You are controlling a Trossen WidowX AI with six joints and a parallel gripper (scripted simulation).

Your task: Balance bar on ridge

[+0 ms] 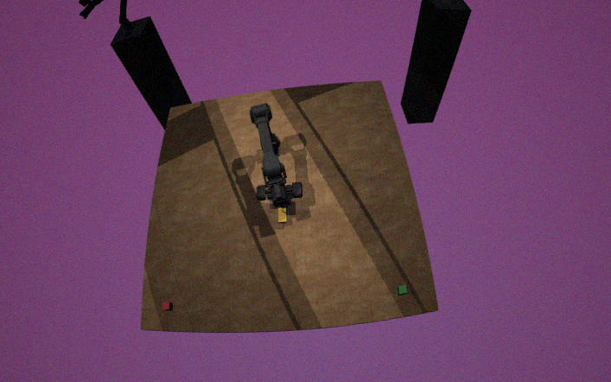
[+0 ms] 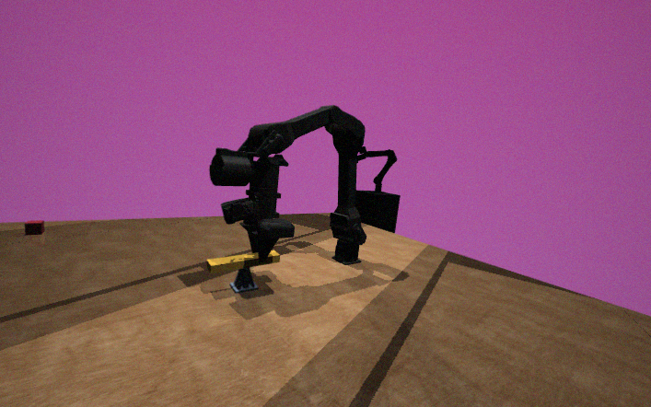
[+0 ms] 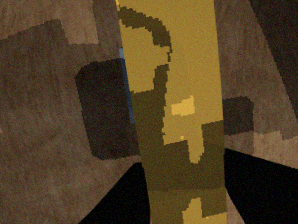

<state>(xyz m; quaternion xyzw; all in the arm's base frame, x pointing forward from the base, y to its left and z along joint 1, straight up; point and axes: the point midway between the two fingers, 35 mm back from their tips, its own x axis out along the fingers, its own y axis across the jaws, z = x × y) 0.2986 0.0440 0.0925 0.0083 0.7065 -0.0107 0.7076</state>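
My gripper tip is 30 mm short of the yellow bar. The rest, counted from my gripper tip: green cube 460 mm to the left, 440 mm ahead, 40 mm below; dark blue ridge 30 mm below, 30 mm ahead; red cube 540 mm to the right, 440 mm ahead, 40 mm below.
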